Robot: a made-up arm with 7 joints. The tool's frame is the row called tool.
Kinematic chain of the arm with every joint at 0, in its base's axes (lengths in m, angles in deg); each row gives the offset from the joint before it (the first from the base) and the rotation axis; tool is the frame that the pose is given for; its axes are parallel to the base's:
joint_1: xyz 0 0 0.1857 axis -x
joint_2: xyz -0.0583 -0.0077 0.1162 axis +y
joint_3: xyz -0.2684 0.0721 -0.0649 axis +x
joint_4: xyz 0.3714 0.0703 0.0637 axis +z
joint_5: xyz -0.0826 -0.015 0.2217 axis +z
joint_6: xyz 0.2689 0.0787 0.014 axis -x
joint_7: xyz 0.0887 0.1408 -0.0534 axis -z
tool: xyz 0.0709 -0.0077 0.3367
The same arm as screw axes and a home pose.
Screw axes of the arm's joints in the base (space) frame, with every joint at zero. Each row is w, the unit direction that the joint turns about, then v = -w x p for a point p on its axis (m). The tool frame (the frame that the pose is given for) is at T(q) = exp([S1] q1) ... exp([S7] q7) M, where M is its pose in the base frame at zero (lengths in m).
S1: w -1 0 0 v 0.0000 -0.1857 0.0000
S2: w 0 1 0 v -0.3019 0.0000 -0.0583
S3: w 1 0 0 v 0.0000 0.2370 -0.0644
S4: w 0 0 1 v 0.1347 -0.0447 0.0000
S5: w 0 0 1 v 0.1197 0.0379 0.0000
S6: w -1 0 0 v 0.0000 -0.5364 0.1984
S7: w 0 0 -1 v -0.3392 0.3197 0.0000
M =
1 0 0 0.3906
0 1 0 0.3315
0 0 1 0.8197
0 0 0 1

